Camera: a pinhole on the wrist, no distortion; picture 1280 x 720 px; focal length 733.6 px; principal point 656.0 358.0 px. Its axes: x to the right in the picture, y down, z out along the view. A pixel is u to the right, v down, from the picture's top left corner.
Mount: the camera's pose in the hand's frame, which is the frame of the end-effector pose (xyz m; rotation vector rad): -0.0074 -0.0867 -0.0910 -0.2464 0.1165 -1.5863
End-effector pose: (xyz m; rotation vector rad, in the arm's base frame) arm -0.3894 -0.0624 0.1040 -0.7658 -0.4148 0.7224
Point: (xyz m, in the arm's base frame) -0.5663 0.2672 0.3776
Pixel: 549 380
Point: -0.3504 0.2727 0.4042
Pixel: 683 654
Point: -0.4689 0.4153 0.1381
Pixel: 180 657
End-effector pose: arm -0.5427 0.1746 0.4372 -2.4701 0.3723 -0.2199
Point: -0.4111 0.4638 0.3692
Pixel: 990 273
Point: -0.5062 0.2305 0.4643
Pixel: 587 357
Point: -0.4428 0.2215 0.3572
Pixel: 454 458
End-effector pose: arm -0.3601 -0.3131 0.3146 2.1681 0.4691 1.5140
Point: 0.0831 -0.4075 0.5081
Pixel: 323 549
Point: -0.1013 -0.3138 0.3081
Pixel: 529 374
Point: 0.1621 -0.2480 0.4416
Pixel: 570 584
